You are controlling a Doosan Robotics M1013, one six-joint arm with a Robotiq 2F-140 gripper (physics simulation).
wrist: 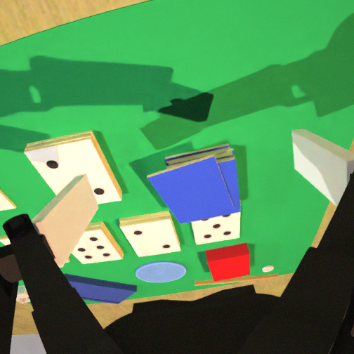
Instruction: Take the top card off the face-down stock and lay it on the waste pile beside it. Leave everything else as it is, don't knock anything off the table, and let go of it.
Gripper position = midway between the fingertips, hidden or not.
In view: my gripper (pixel 189 170), a red block (pixel 231 261) and a green mat (pixel 148 86).
